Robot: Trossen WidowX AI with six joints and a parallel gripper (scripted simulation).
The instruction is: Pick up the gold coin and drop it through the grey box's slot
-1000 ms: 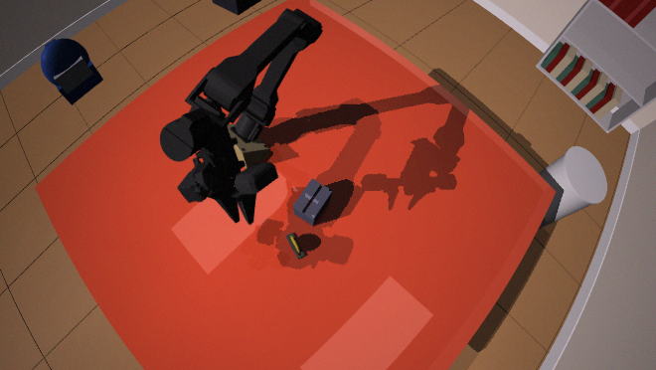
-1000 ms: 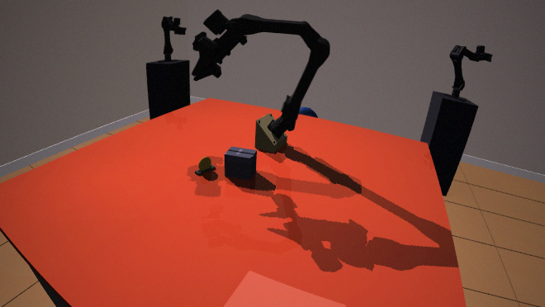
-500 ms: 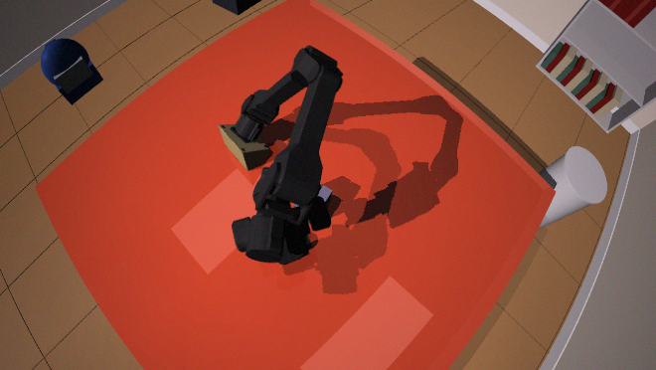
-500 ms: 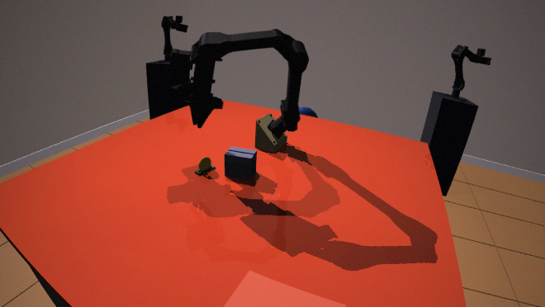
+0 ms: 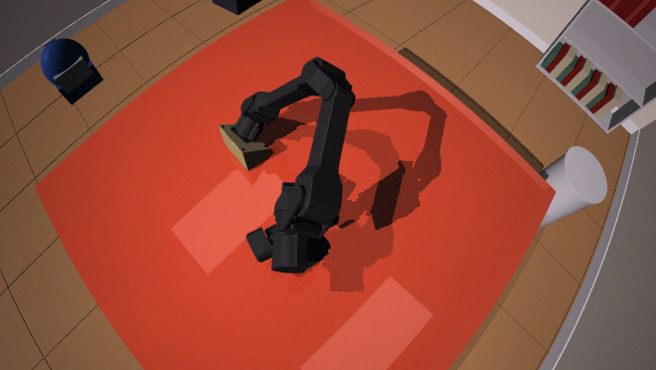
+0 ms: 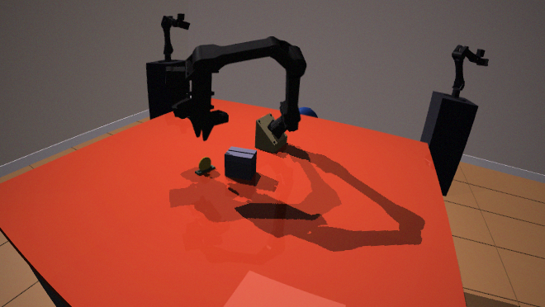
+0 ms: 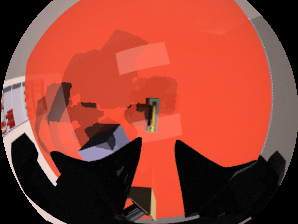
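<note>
The gold coin is 1 cm to the left of my gripper tip and 9 cm below it.
</note>
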